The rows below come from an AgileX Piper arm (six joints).
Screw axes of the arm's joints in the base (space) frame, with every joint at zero. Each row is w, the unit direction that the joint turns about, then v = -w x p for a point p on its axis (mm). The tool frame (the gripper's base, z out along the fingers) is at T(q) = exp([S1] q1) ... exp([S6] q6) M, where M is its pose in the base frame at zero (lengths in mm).
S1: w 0 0 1 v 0 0 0
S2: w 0 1 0 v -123 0 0
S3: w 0 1 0 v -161.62 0 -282.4
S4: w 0.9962 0 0.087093 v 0 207.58 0
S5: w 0 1 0 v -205.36 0 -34.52
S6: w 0.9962 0 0.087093 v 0 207.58 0
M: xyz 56.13 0 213.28 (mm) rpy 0 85.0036 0 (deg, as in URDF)
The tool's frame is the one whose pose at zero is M.
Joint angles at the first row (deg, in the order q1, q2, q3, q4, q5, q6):
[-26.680, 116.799, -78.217, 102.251, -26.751, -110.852]
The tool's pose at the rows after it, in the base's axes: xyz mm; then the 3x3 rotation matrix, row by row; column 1 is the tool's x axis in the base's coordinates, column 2 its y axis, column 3 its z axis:
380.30 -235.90 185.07; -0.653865 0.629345 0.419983; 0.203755 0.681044 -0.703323; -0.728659 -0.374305 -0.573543
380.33 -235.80 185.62; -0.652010 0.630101 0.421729; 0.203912 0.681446 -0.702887; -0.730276 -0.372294 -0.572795
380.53 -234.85 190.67; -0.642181 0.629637 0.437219; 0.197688 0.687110 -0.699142; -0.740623 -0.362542 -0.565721
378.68 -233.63 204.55; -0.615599 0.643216 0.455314; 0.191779 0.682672 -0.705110; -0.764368 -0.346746 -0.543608
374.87 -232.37 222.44; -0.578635 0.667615 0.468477; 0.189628 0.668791 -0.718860; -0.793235 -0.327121 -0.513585
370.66 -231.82 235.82; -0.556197 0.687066 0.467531; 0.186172 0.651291 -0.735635; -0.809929 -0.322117 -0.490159
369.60 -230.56 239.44; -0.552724 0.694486 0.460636; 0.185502 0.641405 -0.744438; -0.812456 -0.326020 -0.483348
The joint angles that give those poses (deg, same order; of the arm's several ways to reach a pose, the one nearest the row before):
[-26.680, 116.799, -78.218, 102.253, -26.751, -110.803]
[-26.681, 116.727, -78.218, 102.253, -26.674, -110.728]
[-26.680, 116.065, -78.217, 102.252, -26.000, -110.684]
[-26.680, 114.273, -78.216, 102.251, -25.818, -110.228]
[-26.680, 111.956, -78.217, 102.252, -26.234, -109.361]
[-26.680, 110.212, -78.218, 102.253, -27.246, -109.077]
[-26.422, 109.742, -78.216, 102.250, -28.194, -109.002]

